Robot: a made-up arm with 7 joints. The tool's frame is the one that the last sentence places.
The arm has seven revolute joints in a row. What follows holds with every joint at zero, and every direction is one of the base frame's.
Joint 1 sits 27.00 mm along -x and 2.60 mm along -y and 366.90 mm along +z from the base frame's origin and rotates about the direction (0, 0.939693, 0.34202), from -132.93 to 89.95 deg.
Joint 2 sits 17.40 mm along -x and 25.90 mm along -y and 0.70 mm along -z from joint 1 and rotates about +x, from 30.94 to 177.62 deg.
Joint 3 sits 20.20 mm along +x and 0.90 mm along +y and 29.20 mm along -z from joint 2 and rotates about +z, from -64.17 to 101.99 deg.
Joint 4 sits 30.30 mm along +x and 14.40 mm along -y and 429.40 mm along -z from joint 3 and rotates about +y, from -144.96 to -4.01 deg.
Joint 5 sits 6.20 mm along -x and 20.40 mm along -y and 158.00 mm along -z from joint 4 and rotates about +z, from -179.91 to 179.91 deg.
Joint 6 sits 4.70 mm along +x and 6.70 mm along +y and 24.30 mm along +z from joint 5 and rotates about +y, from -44.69 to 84.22 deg.
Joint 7 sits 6.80 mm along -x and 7.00 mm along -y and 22.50 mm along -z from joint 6 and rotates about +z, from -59.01 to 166.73 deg.
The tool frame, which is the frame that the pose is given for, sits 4.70 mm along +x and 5.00 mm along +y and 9.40 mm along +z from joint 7; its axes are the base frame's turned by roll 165.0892, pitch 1.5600 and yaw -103.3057 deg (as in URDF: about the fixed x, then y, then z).
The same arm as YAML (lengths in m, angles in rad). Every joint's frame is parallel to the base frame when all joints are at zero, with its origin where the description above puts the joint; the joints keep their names.
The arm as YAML. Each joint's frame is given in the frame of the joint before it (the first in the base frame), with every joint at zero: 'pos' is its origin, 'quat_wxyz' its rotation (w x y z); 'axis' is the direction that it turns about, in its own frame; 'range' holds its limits. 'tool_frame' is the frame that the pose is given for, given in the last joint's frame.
length_unit: m
angle_unit: rad
joints:
  - joint: joint 1
    pos: [-0.027, -0.0026, 0.3669]
    quat_wxyz: [1.0, 0.0, 0.0, 0.0]
    axis: [0.0, 0.9397, 0.342]
    range: [-2.3201, 1.5699]
  - joint: joint 2
    pos: [-0.0174, -0.0259, -0.0007]
    quat_wxyz: [1.0, 0.0, 0.0, 0.0]
    axis: [1.0, 0.0, 0.0]
    range: [0.54, 3.1001]
  - joint: joint 3
    pos: [0.0202, 0.0009, -0.0292]
    quat_wxyz: [1.0, 0.0, 0.0, 0.0]
    axis: [0.0, 0.0, 1.0]
    range: [-1.12, 1.7801]
  - joint: joint 4
    pos: [0.0303, -0.0144, -0.4294]
    quat_wxyz: [1.0, 0.0, 0.0, 0.0]
    axis: [0.0, 1.0, 0.0]
    range: [-2.53, -0.07]
  - joint: joint 5
    pos: [-0.0062, -0.0204, -0.158]
    quat_wxyz: [1.0, 0.0, 0.0, 0.0]
    axis: [0.0, 0.0, 1.0]
    range: [-3.14, 3.14]
  - joint: joint 6
    pos: [0.0047, 0.0067, 0.0243]
    quat_wxyz: [1.0, 0.0, 0.0, 0.0]
    axis: [0.0, 1.0, 0.0]
    range: [-0.78, 1.4699]
  - joint: joint 7
    pos: [-0.0068, -0.007, -0.0225]
    quat_wxyz: [1.0, 0.0, 0.0, 0.0]
    axis: [0.0, 0.0, 1.0]
    range: [-1.0299, 2.91]
tool_frame:
  pos: [0.0047, 0.005, 0.0094]
  quat_wxyz: [0.069909, 0.616508, -0.776468, -0.110127]

